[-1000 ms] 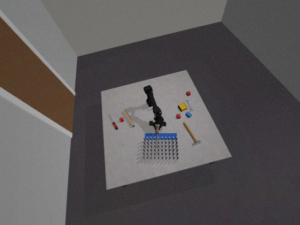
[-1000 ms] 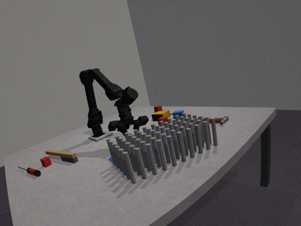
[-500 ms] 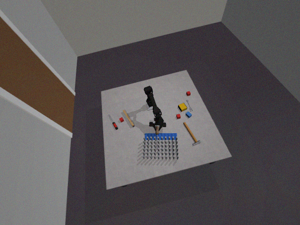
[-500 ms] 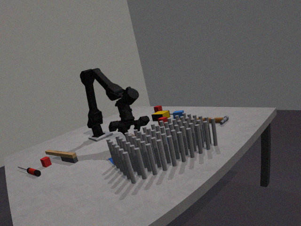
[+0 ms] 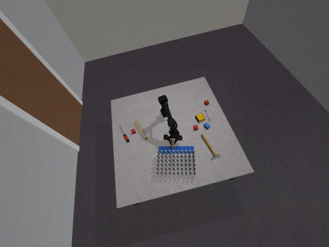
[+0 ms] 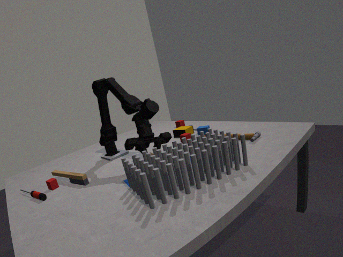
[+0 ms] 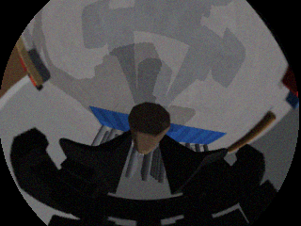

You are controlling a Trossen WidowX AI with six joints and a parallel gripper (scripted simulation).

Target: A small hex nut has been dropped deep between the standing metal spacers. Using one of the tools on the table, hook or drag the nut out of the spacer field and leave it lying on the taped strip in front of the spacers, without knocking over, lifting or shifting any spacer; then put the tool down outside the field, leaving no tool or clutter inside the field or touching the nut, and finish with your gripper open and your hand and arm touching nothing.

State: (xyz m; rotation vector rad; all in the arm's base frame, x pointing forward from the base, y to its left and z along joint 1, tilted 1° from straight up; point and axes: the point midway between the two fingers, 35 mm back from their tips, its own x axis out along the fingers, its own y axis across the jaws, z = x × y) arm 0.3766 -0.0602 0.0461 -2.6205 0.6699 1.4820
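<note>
My gripper tip is 6 cm short of the blue taped strip, 3 cm above it and 2 cm to the right of it. From my gripper tip the other things lie so: blue block 43 cm to the left, 5 cm behind, 1 cm below; hook tool 9 cm ahead, 4 cm to the right; small wrench 51 cm to the left, 17 cm behind, 3 cm below.
</note>
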